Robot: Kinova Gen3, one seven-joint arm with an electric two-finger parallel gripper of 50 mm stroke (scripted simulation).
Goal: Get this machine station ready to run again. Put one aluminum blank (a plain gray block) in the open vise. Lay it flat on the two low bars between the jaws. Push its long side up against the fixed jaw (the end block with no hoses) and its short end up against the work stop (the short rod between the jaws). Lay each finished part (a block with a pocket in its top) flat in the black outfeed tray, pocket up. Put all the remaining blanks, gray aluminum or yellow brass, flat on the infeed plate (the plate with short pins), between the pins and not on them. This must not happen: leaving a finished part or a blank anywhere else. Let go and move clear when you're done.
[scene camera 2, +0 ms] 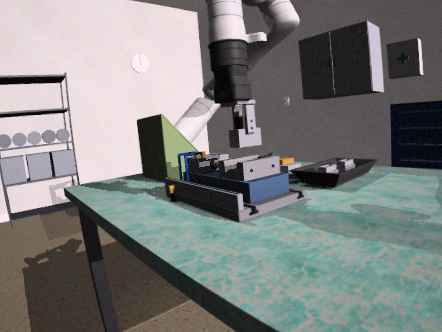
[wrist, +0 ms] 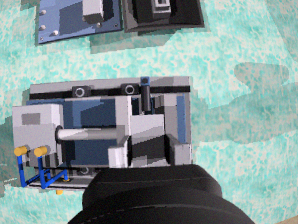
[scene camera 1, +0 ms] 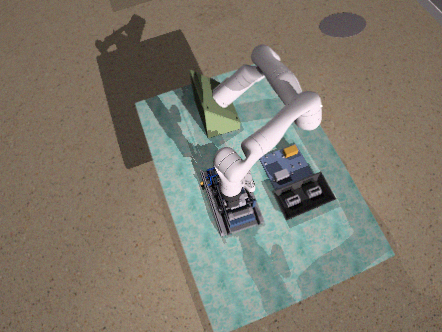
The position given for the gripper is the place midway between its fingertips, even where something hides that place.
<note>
In view: the gripper [scene camera 2: 244, 132].
The gripper also shows in the wrist view [wrist: 148, 145].
</note>
